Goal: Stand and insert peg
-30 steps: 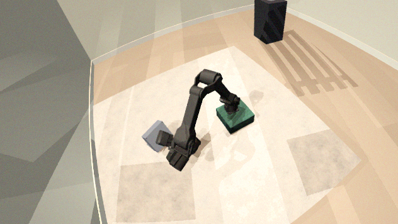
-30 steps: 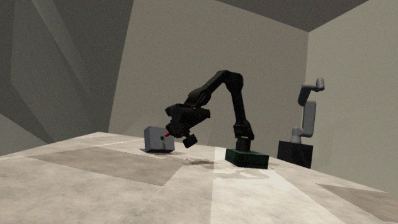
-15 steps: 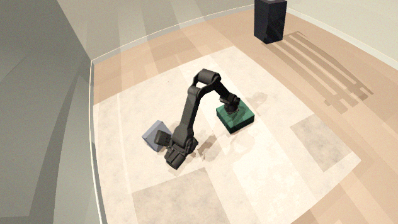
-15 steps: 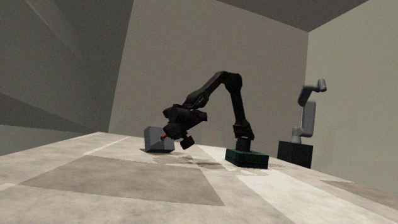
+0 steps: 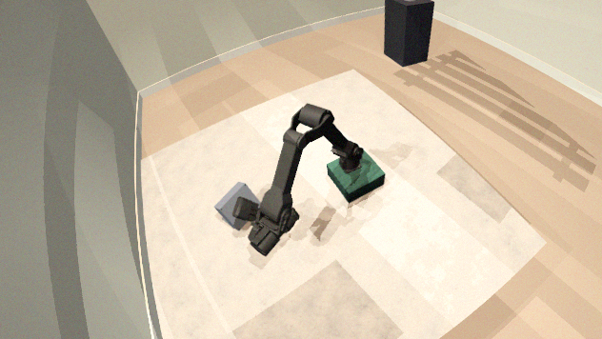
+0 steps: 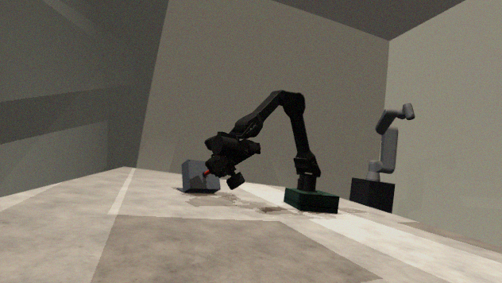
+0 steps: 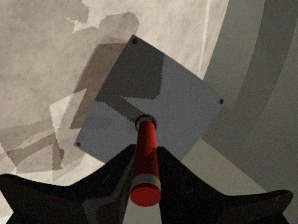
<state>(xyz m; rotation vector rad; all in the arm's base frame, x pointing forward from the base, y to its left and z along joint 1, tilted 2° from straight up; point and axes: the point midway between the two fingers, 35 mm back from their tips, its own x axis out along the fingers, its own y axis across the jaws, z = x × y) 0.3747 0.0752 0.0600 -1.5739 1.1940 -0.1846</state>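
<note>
My gripper tip is now 10 mm to the right of the red peg, 10 mm below it and 10 mm past it. The rest, counted from my gripper tip: grey sloped panel 60 mm to the right, 40 mm below, 30 mm ahead.
</note>
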